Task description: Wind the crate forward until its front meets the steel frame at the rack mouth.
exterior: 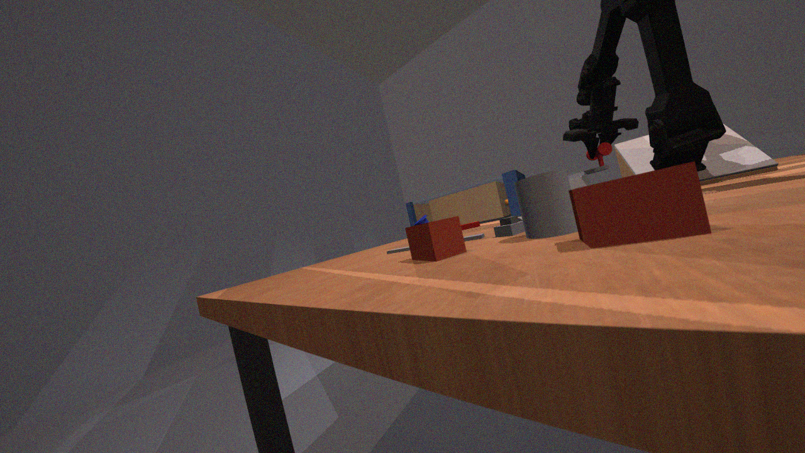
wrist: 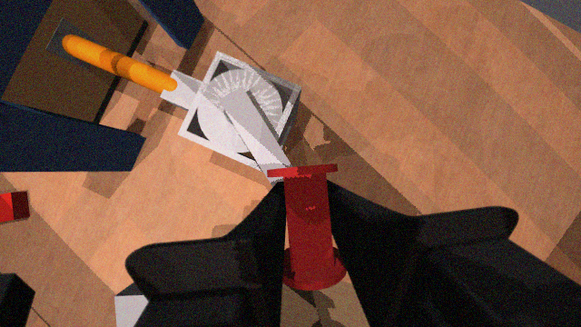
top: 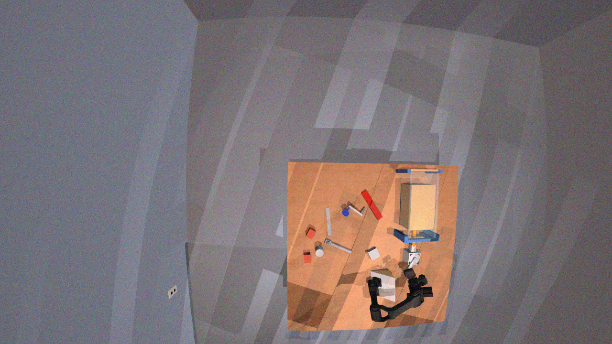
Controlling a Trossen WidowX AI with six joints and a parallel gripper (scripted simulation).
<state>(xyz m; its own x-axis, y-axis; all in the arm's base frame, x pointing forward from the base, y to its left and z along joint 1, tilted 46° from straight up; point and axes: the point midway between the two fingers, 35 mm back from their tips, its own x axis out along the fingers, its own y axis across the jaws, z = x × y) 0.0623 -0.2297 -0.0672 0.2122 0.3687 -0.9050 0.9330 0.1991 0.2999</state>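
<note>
My gripper tip is 3 cm above the red-knobbed crank, 2 cm short of it and 1 cm to the left of it. The rest, counted from my gripper tip: grey winch: 10 cm below, 6 cm to the right, 5 cm ahead; then blue steel frame: 23 cm ahead, 7 cm to the right, 3 cm below; then red grip: 1 cm to the left, 1 cm behind.
</note>
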